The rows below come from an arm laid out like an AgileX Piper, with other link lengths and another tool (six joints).
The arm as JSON. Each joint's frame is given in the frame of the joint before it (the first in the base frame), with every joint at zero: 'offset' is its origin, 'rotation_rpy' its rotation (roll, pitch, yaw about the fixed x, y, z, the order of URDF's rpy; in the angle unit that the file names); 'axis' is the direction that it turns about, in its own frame. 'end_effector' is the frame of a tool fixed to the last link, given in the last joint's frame.
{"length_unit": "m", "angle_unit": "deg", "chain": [
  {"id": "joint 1", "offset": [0.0, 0.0, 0.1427], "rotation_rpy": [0.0, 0.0, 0.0], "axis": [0.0, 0.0, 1.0]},
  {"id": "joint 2", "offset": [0.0, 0.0, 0.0], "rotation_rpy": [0.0, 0.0, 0.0], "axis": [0.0, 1.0, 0.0]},
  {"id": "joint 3", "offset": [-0.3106, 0.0, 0.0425], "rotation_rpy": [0.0, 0.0, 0.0], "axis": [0.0, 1.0, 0.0]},
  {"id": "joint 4", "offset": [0.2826, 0.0, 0.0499], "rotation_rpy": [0.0, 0.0, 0.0], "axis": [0.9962, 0.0, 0.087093]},
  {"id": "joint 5", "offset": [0.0, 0.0, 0.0], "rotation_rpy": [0.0, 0.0, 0.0], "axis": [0.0, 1.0, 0.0]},
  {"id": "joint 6", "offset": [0.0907, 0.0, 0.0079], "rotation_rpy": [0.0, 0.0, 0.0], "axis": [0.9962, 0.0, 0.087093]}
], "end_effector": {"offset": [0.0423, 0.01, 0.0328], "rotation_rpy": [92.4, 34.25, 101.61]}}
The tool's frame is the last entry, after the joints.
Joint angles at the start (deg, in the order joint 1, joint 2, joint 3, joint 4, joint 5, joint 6): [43.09 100.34 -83.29 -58.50 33.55 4.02]
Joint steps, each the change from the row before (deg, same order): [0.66 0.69 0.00 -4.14 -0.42 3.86]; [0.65 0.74 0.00 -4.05 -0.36 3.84]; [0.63 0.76 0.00 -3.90 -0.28 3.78]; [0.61 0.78 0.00 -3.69 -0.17 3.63]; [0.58 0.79 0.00 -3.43 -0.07 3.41]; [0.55 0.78 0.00 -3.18 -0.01 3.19]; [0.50 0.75 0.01 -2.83 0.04 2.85]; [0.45 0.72 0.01 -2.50 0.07 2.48]
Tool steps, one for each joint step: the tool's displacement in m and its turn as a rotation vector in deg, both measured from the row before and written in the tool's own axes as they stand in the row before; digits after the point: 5 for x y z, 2 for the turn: [-0.00134 0.00561 0.00192 0.22 -1.70 -0.18]; [-0.00085 0.00605 0.00212 0.09 -1.61 -0.18]; [-0.00042 0.00625 0.00216 -0.02 -1.51 -0.14]; [0.00012 0.00635 0.00227 -0.08 -1.37 -0.13]; [0.00064 0.00631 0.00237 -0.12 -1.22 -0.13]; [0.00101 0.00623 0.00231 -0.17 -1.10 -0.13]; [0.00142 0.00589 0.00229 -0.20 -0.93 -0.15]; [0.00174 0.00554 0.00227 -0.20 -0.78 -0.20]
